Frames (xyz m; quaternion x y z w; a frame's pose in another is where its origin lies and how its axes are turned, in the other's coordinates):
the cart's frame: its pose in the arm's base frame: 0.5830 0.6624 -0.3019 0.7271 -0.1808 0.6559 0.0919
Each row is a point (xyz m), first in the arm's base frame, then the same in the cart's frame.
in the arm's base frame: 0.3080 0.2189 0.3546
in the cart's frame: 0.6907 0.4445 -0.1693
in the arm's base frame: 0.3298 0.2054 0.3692
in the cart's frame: 0.7087 0.4470 -0.1460
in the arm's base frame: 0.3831 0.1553 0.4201
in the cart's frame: 0.7700 0.4673 -0.0846
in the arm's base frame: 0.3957 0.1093 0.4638
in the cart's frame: 0.8206 0.5001 -0.0613
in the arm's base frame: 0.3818 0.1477 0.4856
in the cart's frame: 0.8356 0.4680 -0.0910
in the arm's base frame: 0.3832 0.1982 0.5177
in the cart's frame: 0.8602 0.4178 -0.1124
